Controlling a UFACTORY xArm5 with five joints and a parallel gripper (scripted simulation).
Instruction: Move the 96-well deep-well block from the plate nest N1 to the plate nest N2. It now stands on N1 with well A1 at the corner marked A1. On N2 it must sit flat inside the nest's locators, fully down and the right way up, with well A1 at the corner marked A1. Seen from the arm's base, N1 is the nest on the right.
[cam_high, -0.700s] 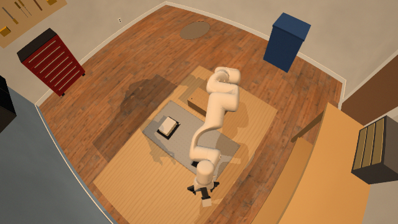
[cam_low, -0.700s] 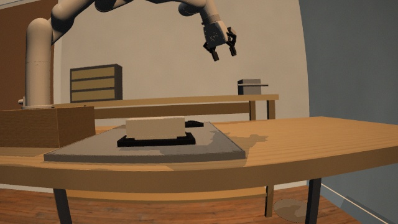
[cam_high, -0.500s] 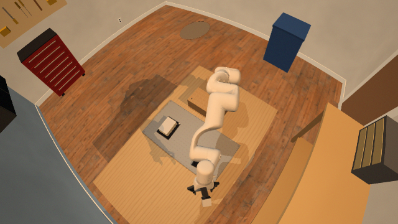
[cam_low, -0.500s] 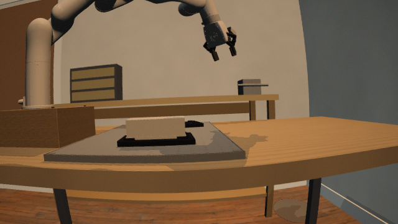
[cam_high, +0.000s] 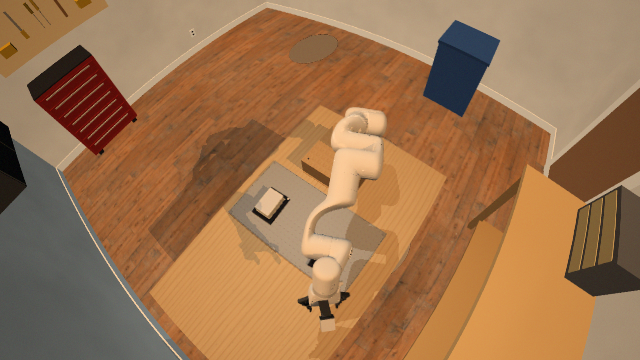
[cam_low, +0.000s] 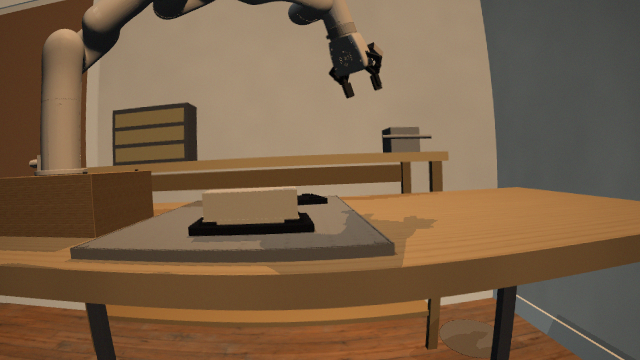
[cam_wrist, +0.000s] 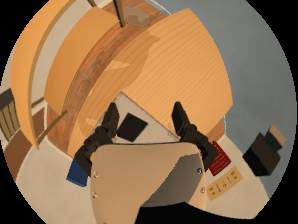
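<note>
Now: the deep-well block 22 cm behind my hand, 52 cm to the right of it and 24 cm below it.
</note>
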